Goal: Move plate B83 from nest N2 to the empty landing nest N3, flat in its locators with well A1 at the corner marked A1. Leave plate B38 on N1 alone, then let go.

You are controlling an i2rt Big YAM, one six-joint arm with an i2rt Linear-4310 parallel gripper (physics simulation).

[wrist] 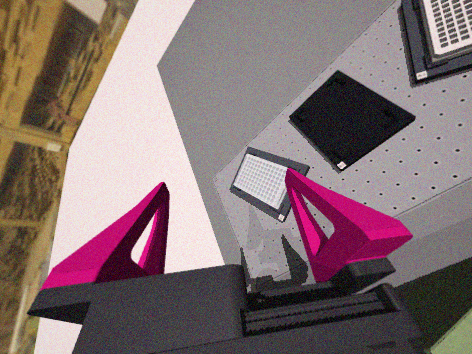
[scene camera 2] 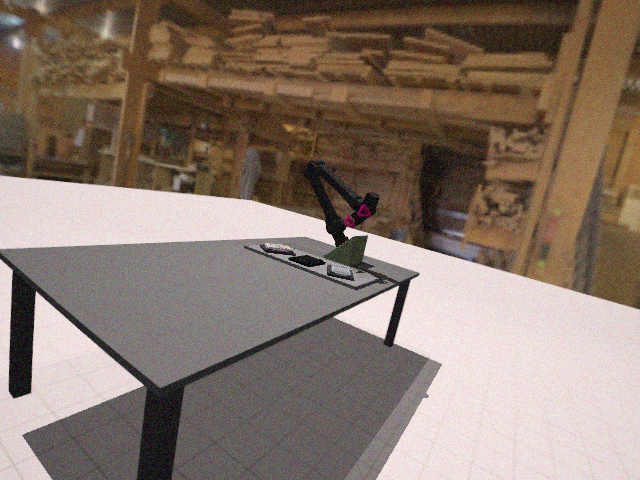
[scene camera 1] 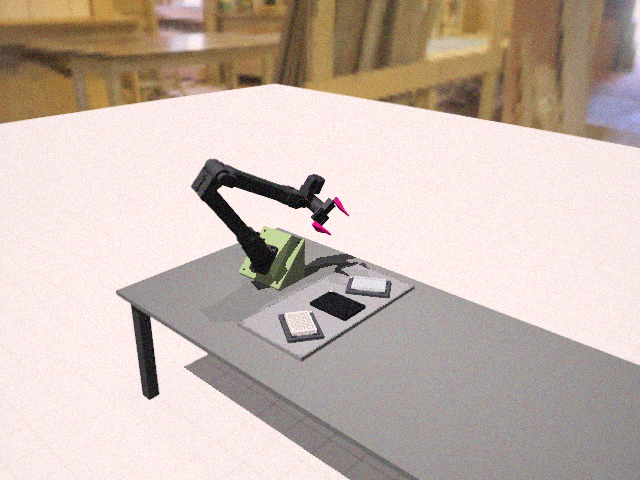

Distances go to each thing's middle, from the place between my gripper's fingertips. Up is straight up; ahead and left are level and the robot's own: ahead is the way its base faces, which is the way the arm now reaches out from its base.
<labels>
The black nest (scene camera 1: 331,302) lies 10 cm ahead of my hand, 14 cm to the right of it and 24 cm below it.
</labels>
